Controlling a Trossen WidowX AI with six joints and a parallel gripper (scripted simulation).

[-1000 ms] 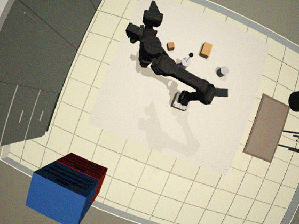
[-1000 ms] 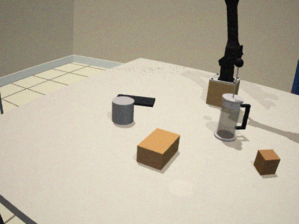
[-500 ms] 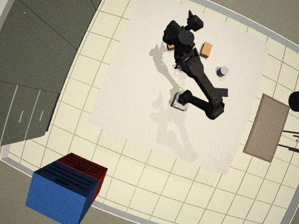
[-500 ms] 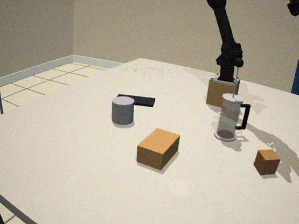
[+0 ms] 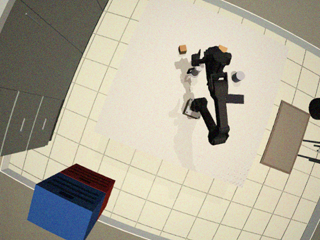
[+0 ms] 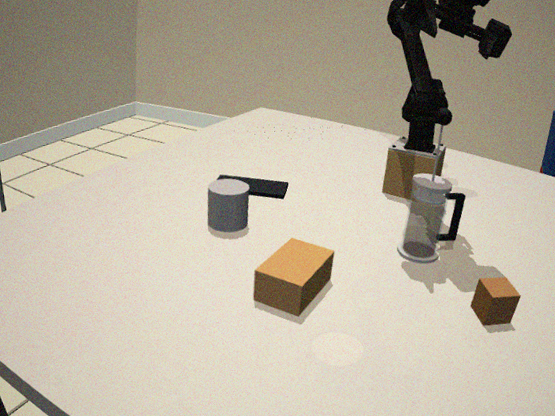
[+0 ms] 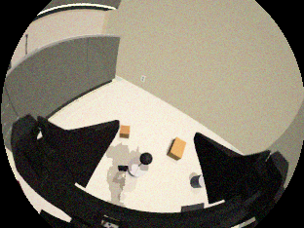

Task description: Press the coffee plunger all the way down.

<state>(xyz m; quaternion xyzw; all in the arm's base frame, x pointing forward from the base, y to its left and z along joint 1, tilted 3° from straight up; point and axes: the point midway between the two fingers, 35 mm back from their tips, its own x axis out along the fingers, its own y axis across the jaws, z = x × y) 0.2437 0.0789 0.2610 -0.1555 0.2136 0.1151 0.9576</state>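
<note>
The glass coffee press lies 24 cm below my gripper tip. Round my gripper tip: flat black slab: 9 cm behind, 39 cm to the right, 36 cm below; orange cube: 14 cm ahead, 13 cm to the left, 34 cm below.
</note>
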